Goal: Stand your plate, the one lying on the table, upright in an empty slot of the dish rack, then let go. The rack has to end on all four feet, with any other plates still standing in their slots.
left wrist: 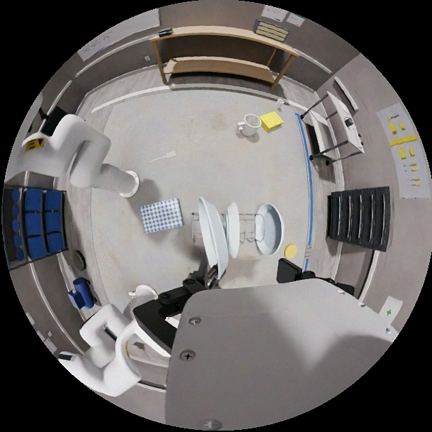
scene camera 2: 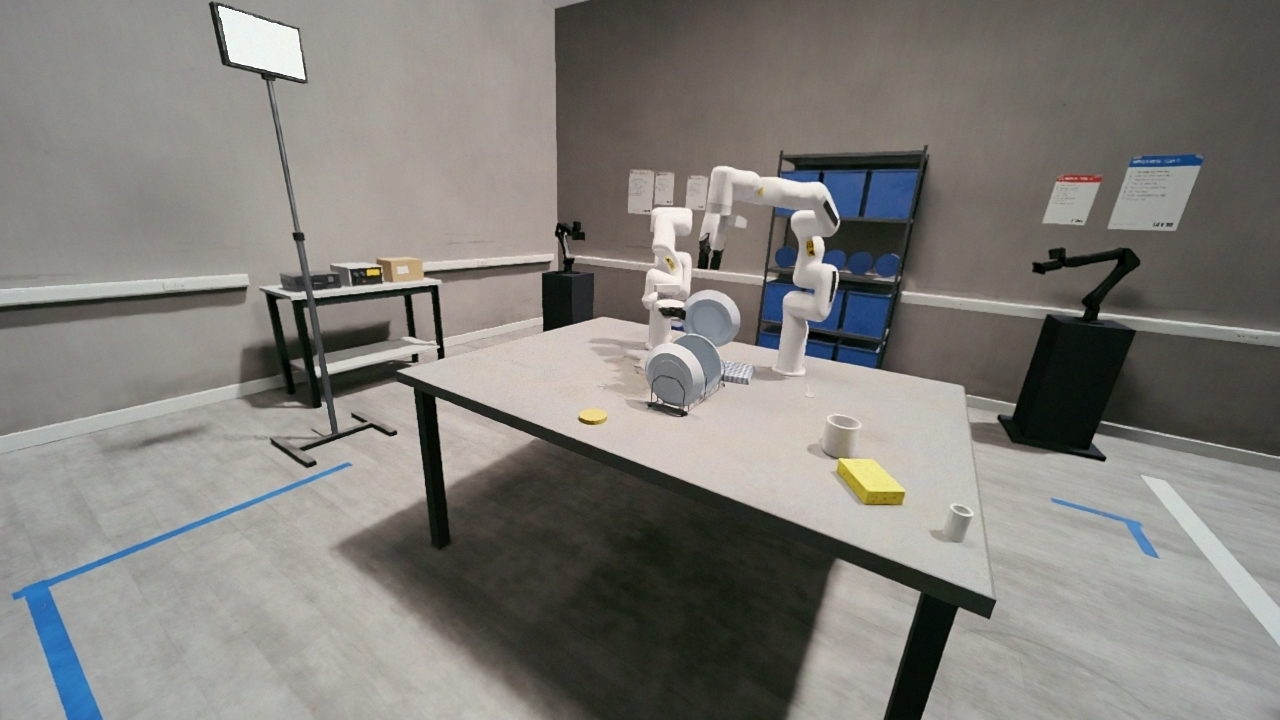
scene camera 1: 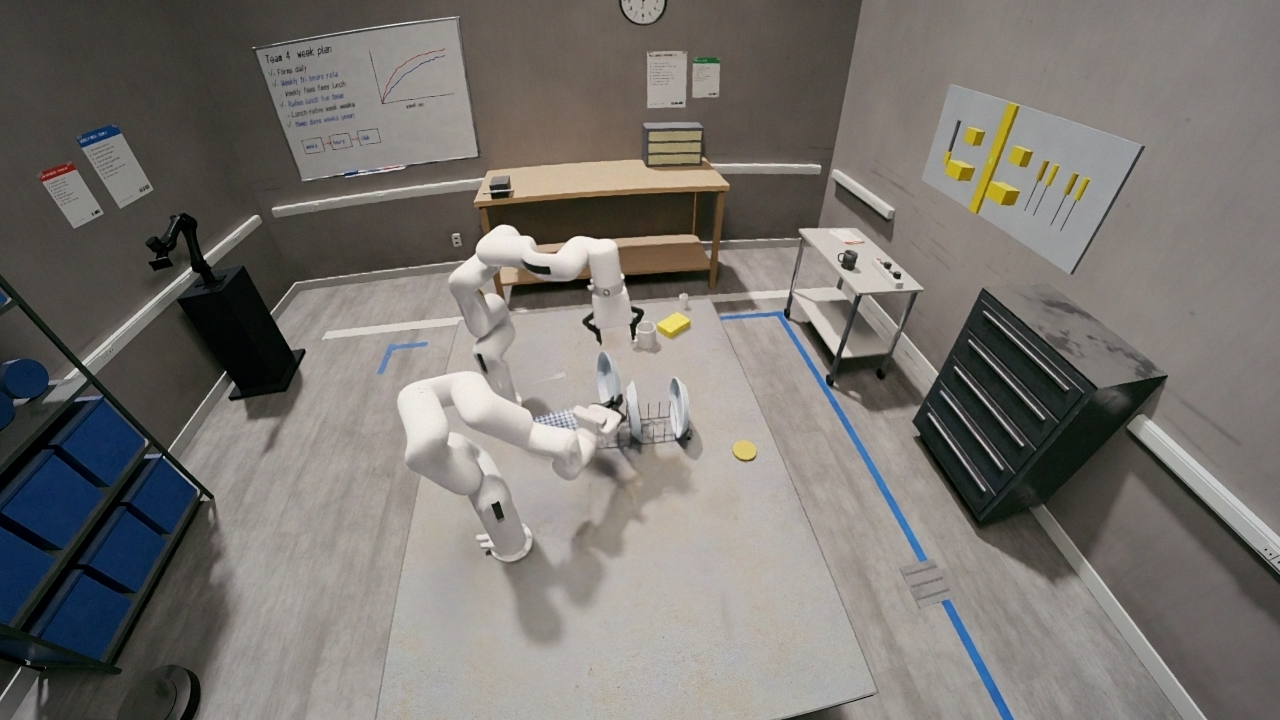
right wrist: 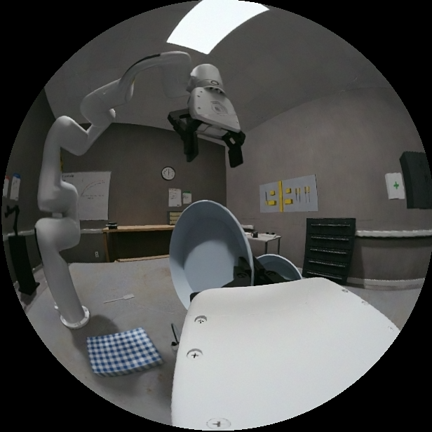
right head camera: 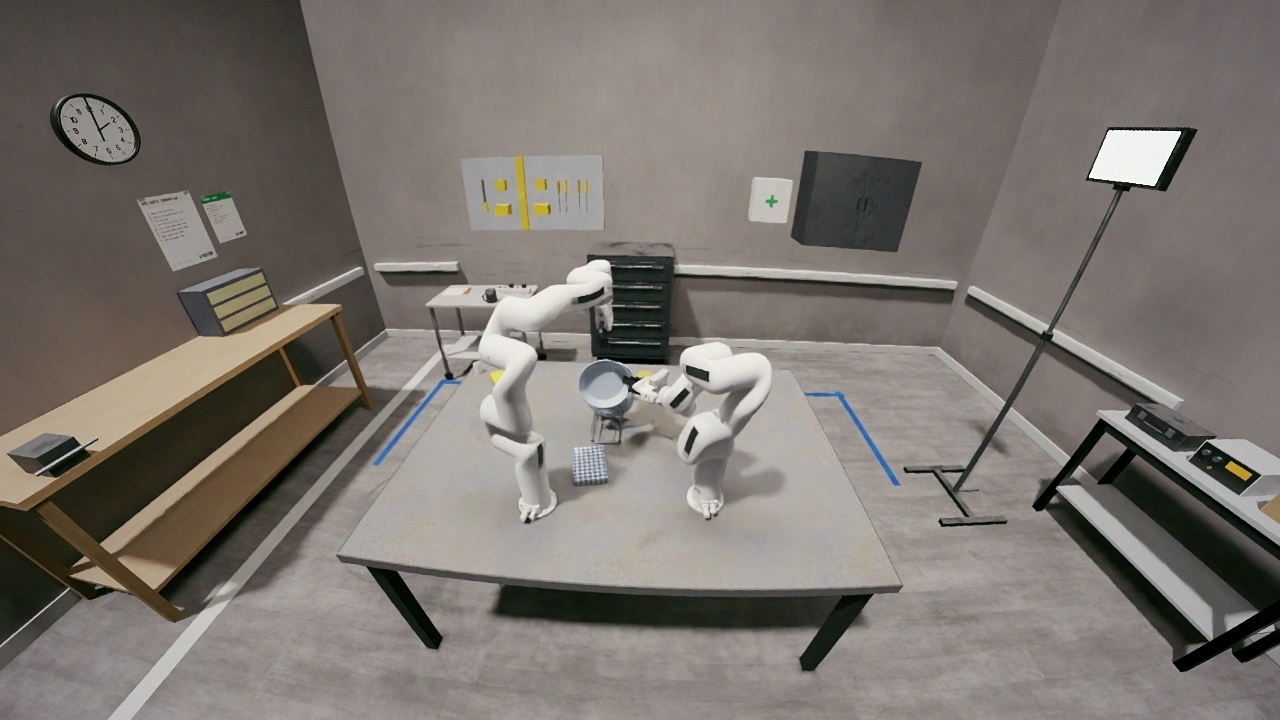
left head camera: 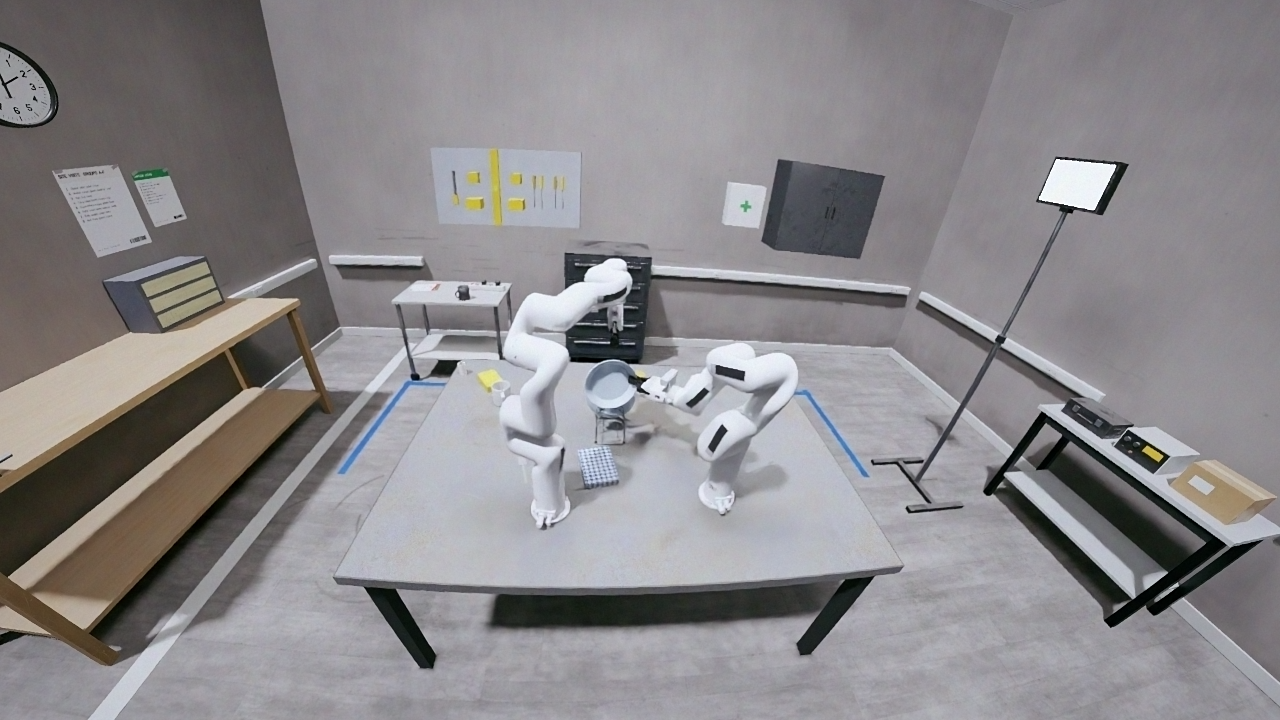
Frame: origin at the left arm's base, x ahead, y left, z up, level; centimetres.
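Seen in the pictures: left gripper, fingertip midpoint: [scene camera 2: 708,269] [scene camera 1: 617,340] [right head camera: 605,340] [left head camera: 614,339]; right gripper, fingertip midpoint: [scene camera 2: 686,315] [scene camera 1: 619,396] [right head camera: 624,377] [left head camera: 629,378]; left arm's base, link origin: [scene camera 2: 788,371] [right head camera: 538,503] [left head camera: 550,507]; right arm's base, link origin: [scene camera 1: 511,542] [right head camera: 705,498] [left head camera: 716,495].
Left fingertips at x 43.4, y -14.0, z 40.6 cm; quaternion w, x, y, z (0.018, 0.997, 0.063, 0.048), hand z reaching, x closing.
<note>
Offsets run from my left fingertips to a thing's top centre. "pt": to the spot under its first point.
A pale blue plate @[dy +0.3, dx -2.8, dz -6.8 cm] [left head camera: 610,385] [right head camera: 605,385] [scene camera 1: 607,374] [scene camera 2: 712,317] [left wrist: 211,235] [right wrist: 207,245] is held on edge, slightly tilted, above the towel-side end of the wire dish rack @[pt dy -3.9, dx +12.2, dz -40.0 cm] [scene camera 1: 657,439]. My right gripper [left head camera: 638,383] [scene camera 1: 612,405] is shut on its rim. Two other plates stand in the rack, one @[dy +0.5, dx +4.1, dz -20.1 cm] [scene camera 1: 633,410] [left wrist: 232,230] near the held plate and one @[dy +2.5, dx +19.6, dz -20.1 cm] [scene camera 1: 680,407] [left wrist: 272,229] at the far end, with bare wires between them. My left gripper [scene camera 1: 613,326] [right wrist: 216,161] is open and empty, high above the rack and held plate. The held plate's lowest edge is partly hidden.
A blue checked towel @[dy +1.5, dx -23.7, dz -38.2 cm] [left head camera: 597,467] [left wrist: 162,215] lies beside the rack. A white mug @[dy +48.5, dx +7.8, dz -32.0 cm] [scene camera 1: 645,335] [scene camera 2: 841,435], yellow sponge @[dy +59.5, dx +21.5, dz -37.1 cm] [scene camera 1: 673,324] [scene camera 2: 870,480] and small white cup @[dy +76.5, dx +27.3, dz -34.8 cm] [scene camera 2: 957,522] stand toward one table side. A yellow disc @[dy -8.7, dx +40.8, dz -39.3 cm] [scene camera 1: 743,450] [scene camera 2: 591,416] lies beyond the rack.
</note>
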